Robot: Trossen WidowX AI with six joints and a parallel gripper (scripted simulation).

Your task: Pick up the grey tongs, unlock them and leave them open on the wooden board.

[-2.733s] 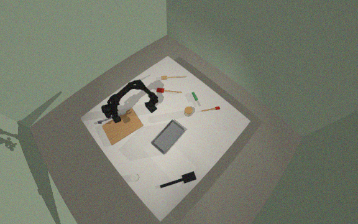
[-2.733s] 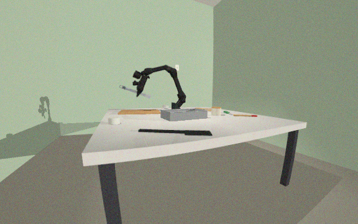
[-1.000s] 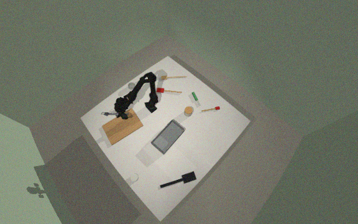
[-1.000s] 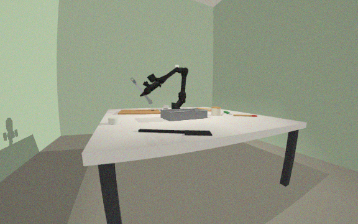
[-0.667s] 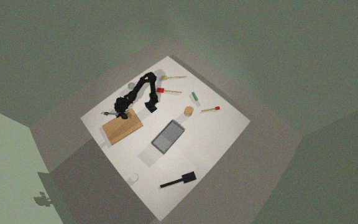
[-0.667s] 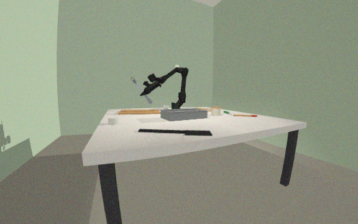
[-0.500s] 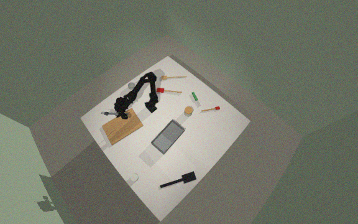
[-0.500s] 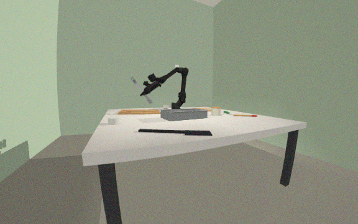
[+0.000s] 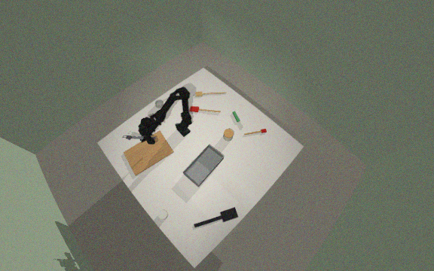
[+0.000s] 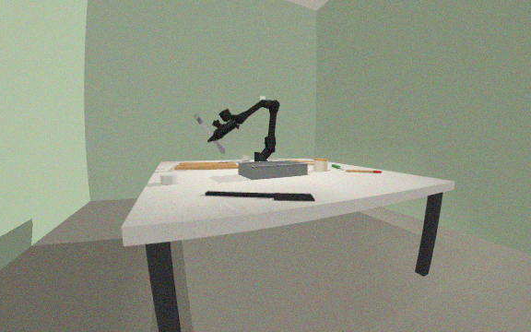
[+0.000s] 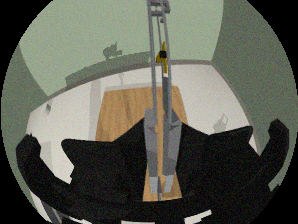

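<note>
Right now my gripper tip is 30 mm short of the wooden board, 10 mm to the left of it and 150 mm above it. From my gripper tip the other things lie so: white roll (520 mm ahead, 190 mm to the right, 140 mm below); grey roasting tin (420 mm ahead, 280 mm to the left, 130 mm below); tan cup (350 mm ahead, 600 mm to the left, 120 mm below).
</note>
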